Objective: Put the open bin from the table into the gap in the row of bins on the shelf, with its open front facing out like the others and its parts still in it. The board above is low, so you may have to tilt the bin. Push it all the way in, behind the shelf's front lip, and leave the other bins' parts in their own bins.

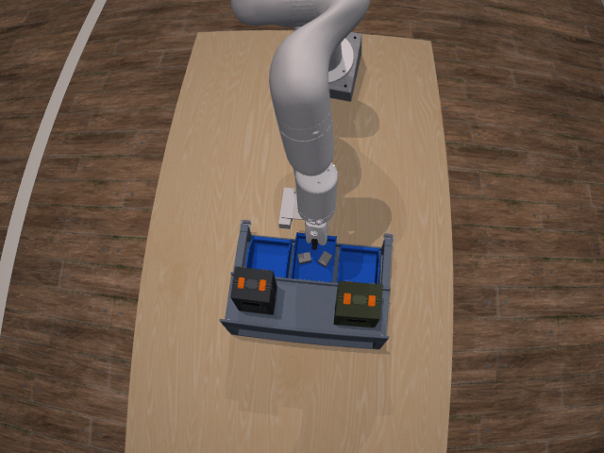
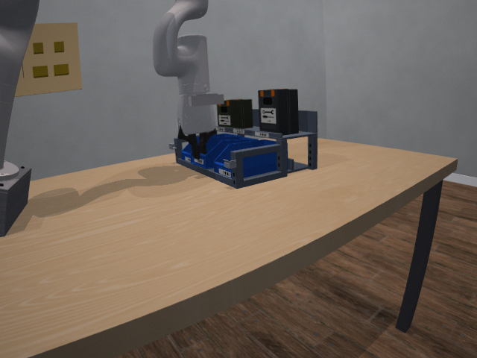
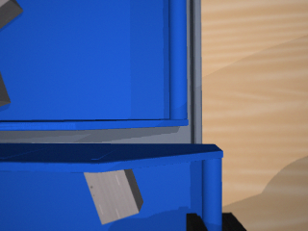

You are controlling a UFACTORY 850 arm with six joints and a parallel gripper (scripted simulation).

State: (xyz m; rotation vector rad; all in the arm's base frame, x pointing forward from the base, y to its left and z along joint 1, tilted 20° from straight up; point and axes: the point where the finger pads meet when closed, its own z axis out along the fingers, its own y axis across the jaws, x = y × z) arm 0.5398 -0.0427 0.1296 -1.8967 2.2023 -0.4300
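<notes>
My gripper is now 120 mm short of the grey shelf and 20 mm to the left of it. Also, from my hand: dark green tool case: 210 mm ahead, 90 mm above, 80 mm to the left; then black tool case: 170 mm ahead, 150 mm to the right, 100 mm above.
</notes>
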